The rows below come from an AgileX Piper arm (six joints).
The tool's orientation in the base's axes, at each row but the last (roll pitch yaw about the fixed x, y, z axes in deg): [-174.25 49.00 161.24]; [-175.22 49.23 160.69]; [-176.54 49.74 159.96]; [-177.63 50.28 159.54]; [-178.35 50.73 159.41]
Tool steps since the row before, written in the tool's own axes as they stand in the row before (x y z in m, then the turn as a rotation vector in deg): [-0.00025 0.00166 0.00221 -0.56 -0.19 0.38]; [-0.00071 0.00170 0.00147 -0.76 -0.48 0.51]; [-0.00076 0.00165 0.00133 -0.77 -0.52 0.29]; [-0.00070 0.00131 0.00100 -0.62 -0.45 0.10]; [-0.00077 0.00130 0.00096 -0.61 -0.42 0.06]
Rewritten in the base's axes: [0.00231 0.00073 -0.00136 0.53 -0.42 0.19]; [0.00211 0.00093 -0.00051 0.63 -0.77 0.27]; [0.00202 0.00093 -0.00034 0.47 -0.74 0.42]; [0.00162 0.00075 -0.00013 0.27 -0.59 0.42]; [0.00163 0.00075 -0.00003 0.25 -0.54 0.44]
